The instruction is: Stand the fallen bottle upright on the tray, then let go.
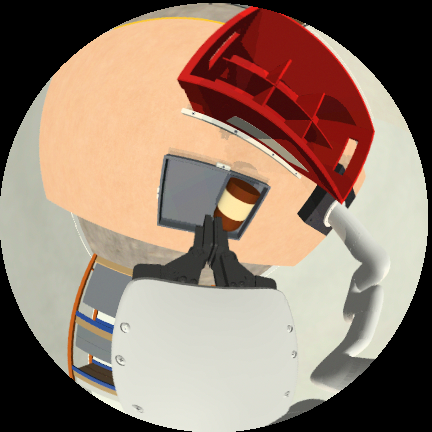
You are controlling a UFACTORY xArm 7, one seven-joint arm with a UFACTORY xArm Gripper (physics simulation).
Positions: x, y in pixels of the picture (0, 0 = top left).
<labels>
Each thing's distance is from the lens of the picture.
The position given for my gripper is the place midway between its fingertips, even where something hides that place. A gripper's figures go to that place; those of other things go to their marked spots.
my gripper [209, 225]: 13 cm
brown bottle [238, 197]: 24 cm
</labels>
